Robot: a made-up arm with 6 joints. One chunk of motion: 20 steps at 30 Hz.
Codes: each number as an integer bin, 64 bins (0 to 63) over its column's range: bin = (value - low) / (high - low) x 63, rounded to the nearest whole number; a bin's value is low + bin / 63 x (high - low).
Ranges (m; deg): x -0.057..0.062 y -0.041..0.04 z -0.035..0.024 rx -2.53..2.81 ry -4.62..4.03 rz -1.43..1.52
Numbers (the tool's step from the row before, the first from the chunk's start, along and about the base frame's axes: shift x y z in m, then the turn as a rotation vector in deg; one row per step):
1: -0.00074 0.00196 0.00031 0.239 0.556 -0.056
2: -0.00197 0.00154 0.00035 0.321 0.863 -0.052
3: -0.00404 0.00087 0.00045 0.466 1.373 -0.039
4: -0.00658 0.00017 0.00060 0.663 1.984 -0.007
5: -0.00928 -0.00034 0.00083 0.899 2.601 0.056
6: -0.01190 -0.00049 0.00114 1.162 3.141 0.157
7: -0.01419 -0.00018 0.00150 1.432 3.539 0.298
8: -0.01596 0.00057 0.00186 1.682 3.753 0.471
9: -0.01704 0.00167 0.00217 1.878 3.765 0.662
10: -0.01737 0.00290 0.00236 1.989 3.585 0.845
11: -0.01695 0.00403 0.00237 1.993 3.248 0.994
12: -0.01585 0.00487 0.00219 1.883 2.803 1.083
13: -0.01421 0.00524 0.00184 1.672 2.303 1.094
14: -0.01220 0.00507 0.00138 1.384 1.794 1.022
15: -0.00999 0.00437 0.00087 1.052 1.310 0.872
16: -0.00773 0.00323 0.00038 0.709 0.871 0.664
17: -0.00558 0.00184 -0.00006 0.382 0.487 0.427
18: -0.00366 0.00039 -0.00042 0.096 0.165 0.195
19: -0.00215 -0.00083 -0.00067 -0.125 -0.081 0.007
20: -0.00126 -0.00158 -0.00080 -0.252 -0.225 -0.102
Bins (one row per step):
1: 30 33 38 33 38 29
2: 29 33 38 34 40 29
3: 28 33 38 35 44 30
4: 27 32 38 38 48 30
5: 25 32 38 40 53 32
6: 24 32 39 44 57 34
7: 23 32 39 47 59 37
8: 22 32 39 50 61 41
9: 21 33 40 52 61 45
10: 21 34 40 53 60 49
11: 21 35 40 53 57 52
12: 22 36 40 52 54 54
13: 23 36 39 50 50 54
14: 24 36 39 46 47 52
15: 25 35 38 42 43 49
16: 26 34 38 38 40 45
17: 27 33 37 34 37 40
18: 28 32 37 31 35 35
19: 29 31 37 28 33 31
20: 30 31 37 27 32 28

